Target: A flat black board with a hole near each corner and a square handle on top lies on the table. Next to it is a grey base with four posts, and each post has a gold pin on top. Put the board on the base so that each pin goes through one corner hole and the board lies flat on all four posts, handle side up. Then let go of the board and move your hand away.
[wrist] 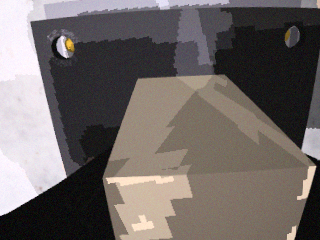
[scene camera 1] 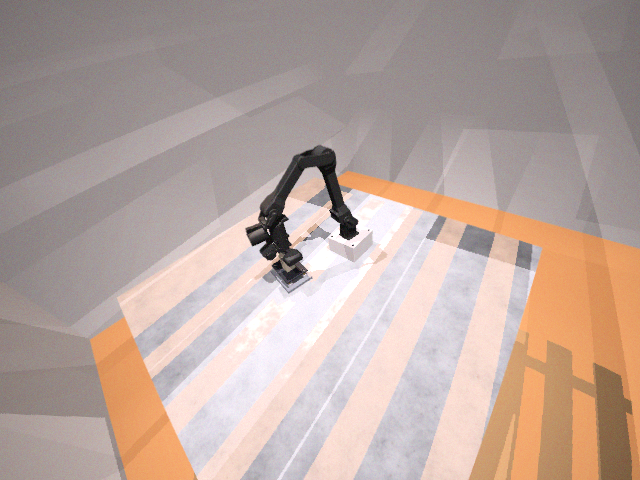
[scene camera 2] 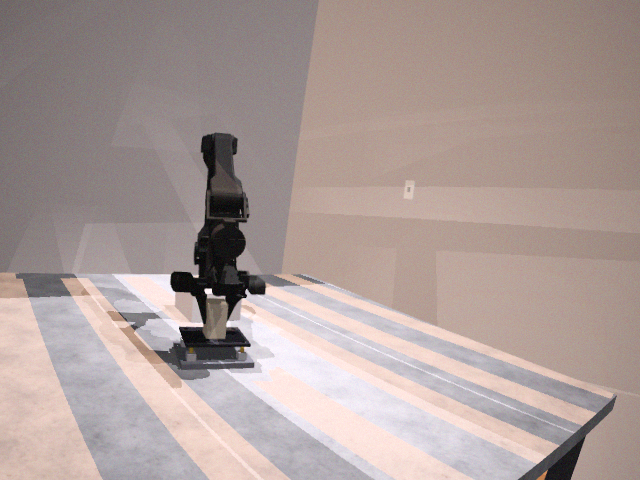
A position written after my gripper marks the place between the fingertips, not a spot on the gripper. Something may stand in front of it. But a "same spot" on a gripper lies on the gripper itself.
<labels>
My gripper shows in the wrist view, in scene camera 1 (287, 263) and in scene camera 2. One and the same spot on my gripper: (wrist: 80, 199) is (scene camera 2: 230, 304).
</labels>
